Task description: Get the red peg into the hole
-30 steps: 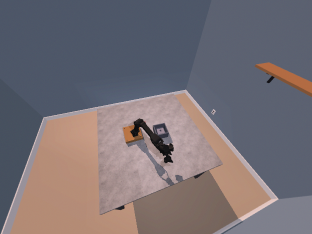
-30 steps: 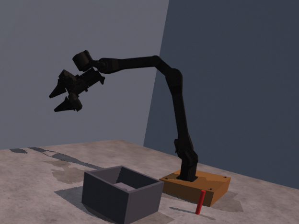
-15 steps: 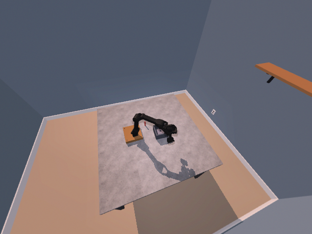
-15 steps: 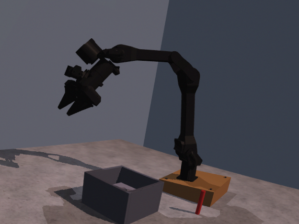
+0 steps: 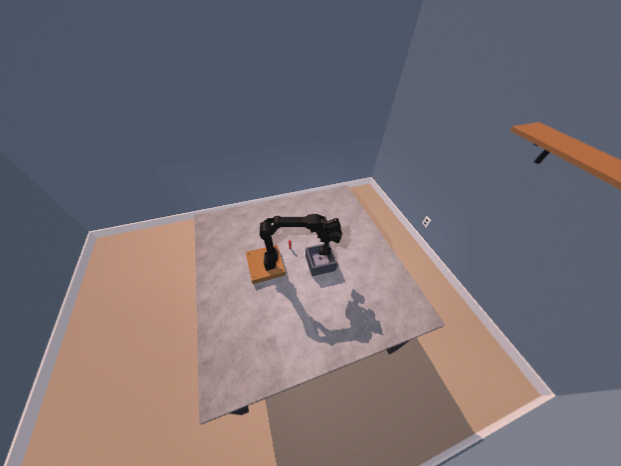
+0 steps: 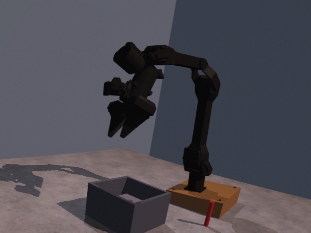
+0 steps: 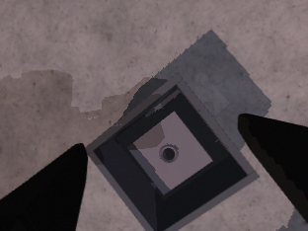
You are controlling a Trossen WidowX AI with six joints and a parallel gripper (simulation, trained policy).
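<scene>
Right now my gripper tip is 24 cm to the right of the red peg, 19 cm above it and 17 cm past it. From my gripper tip the other things lie so: pale plate 18 cm below, 5 cm to the left, 3 cm behind; grey box 20 cm below, 5 cm to the left, 3 cm behind.
</scene>
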